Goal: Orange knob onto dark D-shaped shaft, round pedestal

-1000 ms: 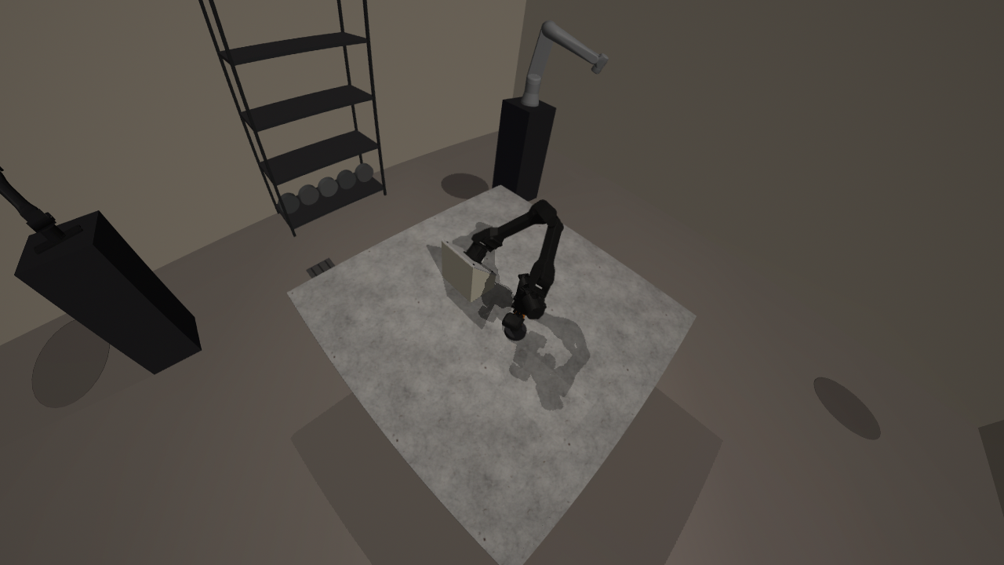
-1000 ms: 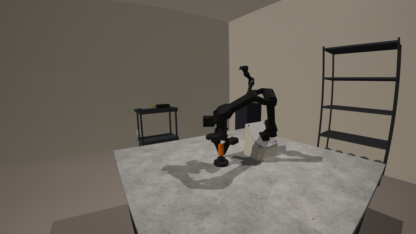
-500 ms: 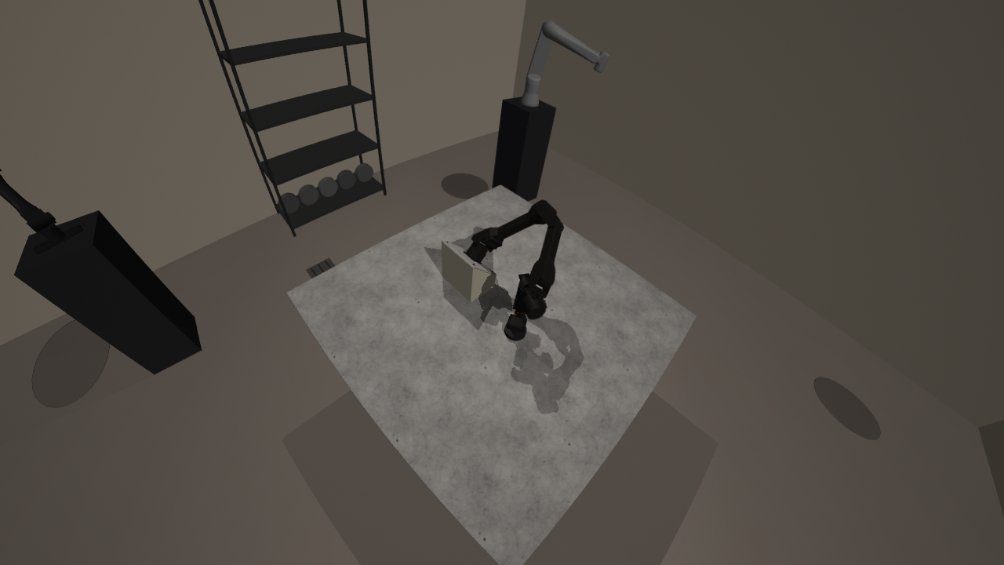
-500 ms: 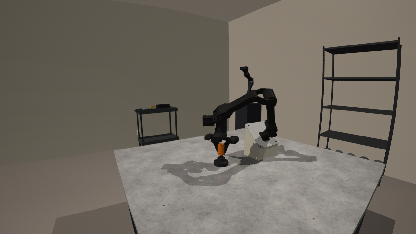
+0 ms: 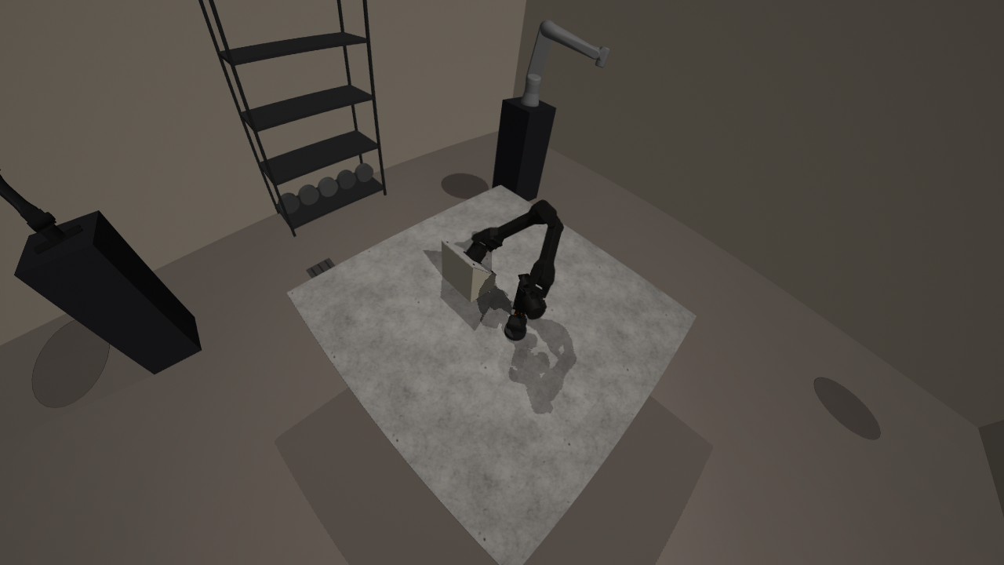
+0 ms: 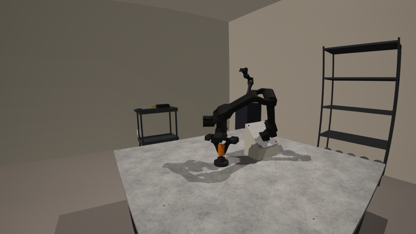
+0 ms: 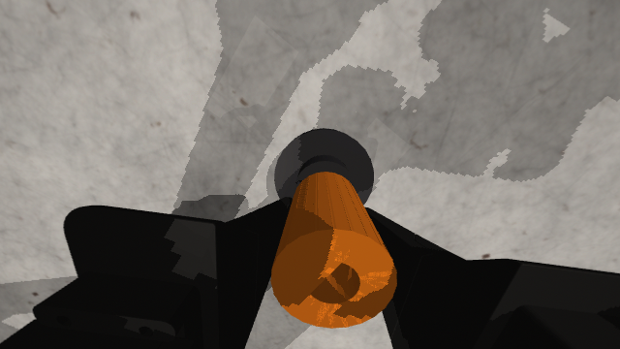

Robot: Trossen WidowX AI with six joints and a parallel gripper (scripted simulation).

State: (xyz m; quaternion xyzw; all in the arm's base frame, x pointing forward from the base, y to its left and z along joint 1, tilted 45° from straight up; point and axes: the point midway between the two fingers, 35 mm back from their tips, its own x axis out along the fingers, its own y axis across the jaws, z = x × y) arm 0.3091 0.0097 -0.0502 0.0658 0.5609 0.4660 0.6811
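Right now my gripper tip is 20 mm below the orange knob. The rest, counted from my gripper tip: dark round pedestal: 40 mm below.
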